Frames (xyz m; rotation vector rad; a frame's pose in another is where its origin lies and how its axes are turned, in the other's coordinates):
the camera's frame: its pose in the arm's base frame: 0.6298 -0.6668 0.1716 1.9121 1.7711 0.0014
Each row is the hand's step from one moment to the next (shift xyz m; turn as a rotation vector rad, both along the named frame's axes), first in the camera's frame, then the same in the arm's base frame.
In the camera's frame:
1: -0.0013 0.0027 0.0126 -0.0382 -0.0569 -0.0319
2: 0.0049 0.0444 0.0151 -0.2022 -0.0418 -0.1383
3: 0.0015 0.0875 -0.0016 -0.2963 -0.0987 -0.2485
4: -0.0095 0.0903 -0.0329 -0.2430 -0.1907 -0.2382
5: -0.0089 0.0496 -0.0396 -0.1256 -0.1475 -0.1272
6: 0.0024 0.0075 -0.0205 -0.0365 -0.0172 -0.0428
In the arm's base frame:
1: 0.0067 -0.0059 -0.0094 -0.0692 -0.0235 0.0193
2: 0.0471 -0.0011 0.0020 -0.1153 -0.1359 0.1732
3: 0.0808 0.0019 0.0337 -0.2196 -0.1819 0.2792
4: 0.0709 0.0034 0.0654 -0.2938 -0.1362 0.2174
5: 0.0310 0.0065 0.0557 -0.1986 -0.0688 0.0976
6: 0.0002 0.0099 0.0196 -0.0360 -0.0179 0.0430

